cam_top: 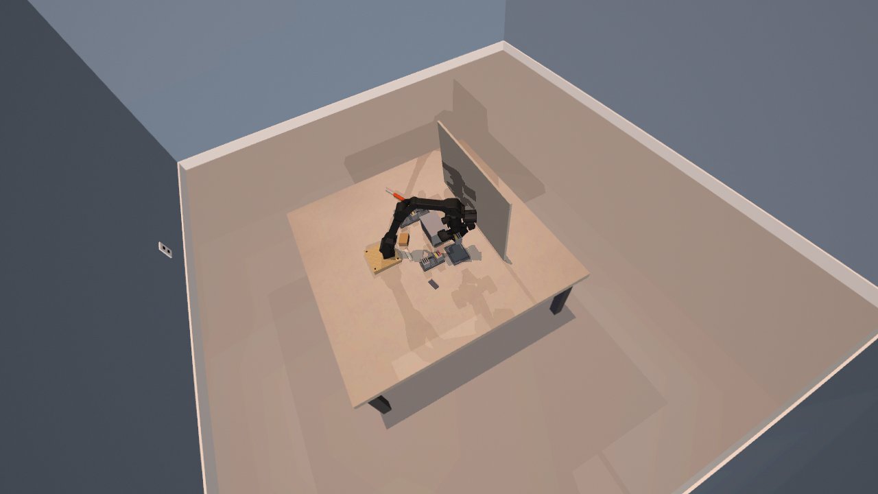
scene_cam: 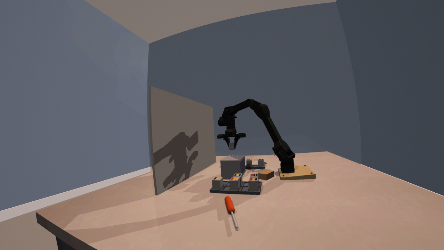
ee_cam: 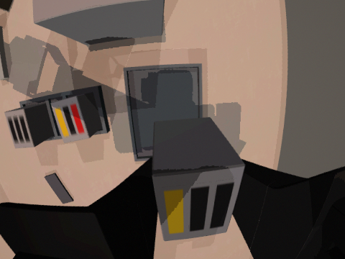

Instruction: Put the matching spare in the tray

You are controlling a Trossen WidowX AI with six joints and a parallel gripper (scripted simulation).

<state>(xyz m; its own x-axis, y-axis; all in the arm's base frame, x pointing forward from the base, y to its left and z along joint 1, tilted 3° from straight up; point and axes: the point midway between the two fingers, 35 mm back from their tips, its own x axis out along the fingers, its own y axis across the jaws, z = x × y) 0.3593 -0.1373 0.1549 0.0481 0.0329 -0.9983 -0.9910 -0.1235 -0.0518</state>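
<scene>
Right now the dark tray is 120 mm below my gripper tip and 10 mm behind it. Round my gripper tip: grey mounted unit (190 mm to the left, 80 mm below, 80 mm behind); then small dark piece (190 mm behind, 130 mm to the right, 130 mm below); then tall upright panel (210 mm to the left, 160 mm ahead, 100 mm above).
</scene>
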